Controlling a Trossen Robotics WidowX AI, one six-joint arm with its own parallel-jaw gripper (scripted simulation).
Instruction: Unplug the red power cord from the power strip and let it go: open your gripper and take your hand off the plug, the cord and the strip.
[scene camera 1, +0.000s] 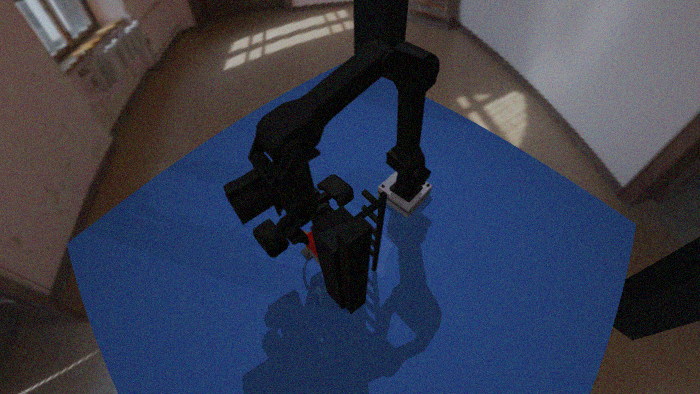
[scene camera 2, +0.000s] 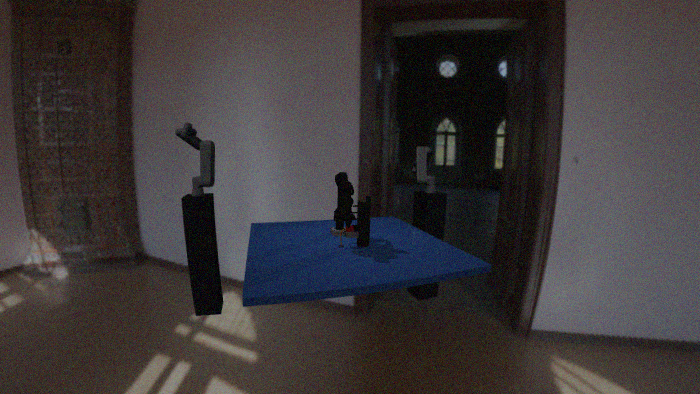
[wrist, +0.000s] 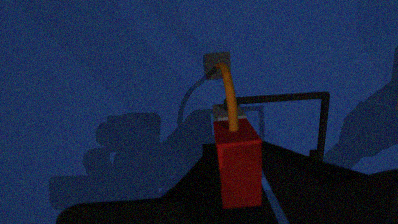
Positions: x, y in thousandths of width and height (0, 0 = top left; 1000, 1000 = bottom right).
In view: the gripper (scene camera 1: 446, 608).
The gripper shows as well in the wrist view (wrist: 597, 676).
